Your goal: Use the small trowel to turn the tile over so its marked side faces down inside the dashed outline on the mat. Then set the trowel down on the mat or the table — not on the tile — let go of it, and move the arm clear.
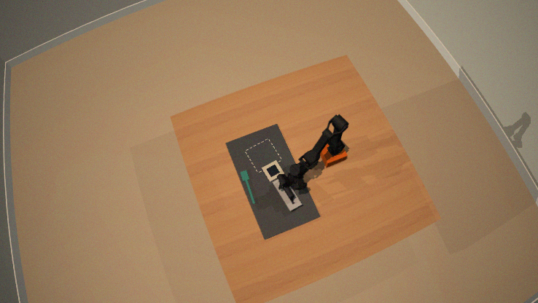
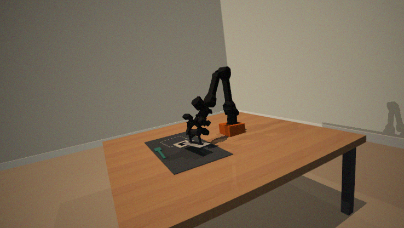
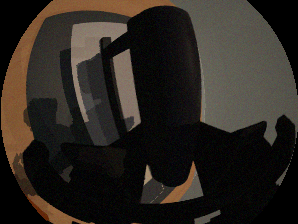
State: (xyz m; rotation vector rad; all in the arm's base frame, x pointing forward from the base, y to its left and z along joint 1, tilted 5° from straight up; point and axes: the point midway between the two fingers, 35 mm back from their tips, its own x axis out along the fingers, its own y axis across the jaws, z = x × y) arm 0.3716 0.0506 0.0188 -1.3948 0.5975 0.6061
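The dark mat lies 110 mm to the right of my gripper tip and 110 mm below it. Also, from my gripper tip: tile: 140 mm to the right, 90 mm below, 30 mm behind; grey trowel: 20 mm behind, 10 mm below.
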